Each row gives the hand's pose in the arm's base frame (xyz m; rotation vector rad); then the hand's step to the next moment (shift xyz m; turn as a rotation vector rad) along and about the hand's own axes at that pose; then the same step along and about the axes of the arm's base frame.
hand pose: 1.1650 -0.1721 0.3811 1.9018 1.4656 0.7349
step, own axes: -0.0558 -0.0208 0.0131 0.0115 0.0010 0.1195
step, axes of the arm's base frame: -0.0161 -0.0520 -0.0274 0.0923 -0.0055 -0.0766
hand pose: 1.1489 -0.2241 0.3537 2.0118 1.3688 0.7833
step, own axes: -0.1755 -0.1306 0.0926 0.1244 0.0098 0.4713
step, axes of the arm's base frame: -0.0635 -0.1375 -0.1830 0.3913 0.0510 -0.2863
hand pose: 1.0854 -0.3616 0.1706 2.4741 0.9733 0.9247
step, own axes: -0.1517 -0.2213 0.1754 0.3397 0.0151 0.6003
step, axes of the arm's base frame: -0.0741 0.0416 -0.3091 0.6007 0.1895 -0.2815
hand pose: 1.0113 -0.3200 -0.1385 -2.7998 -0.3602 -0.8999
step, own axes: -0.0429 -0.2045 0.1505 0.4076 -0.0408 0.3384
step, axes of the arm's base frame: -0.0090 0.2241 -0.1265 0.4949 0.1915 -0.0263
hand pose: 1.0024 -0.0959 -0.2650 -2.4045 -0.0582 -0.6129
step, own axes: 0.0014 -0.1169 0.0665 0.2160 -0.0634 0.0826
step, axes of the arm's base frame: 0.0063 0.1323 0.0235 0.2142 0.0760 0.0763
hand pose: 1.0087 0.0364 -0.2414 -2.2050 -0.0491 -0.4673
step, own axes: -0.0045 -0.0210 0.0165 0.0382 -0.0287 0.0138
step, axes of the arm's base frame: -0.0031 0.0264 0.0049 0.0342 0.0239 0.0271
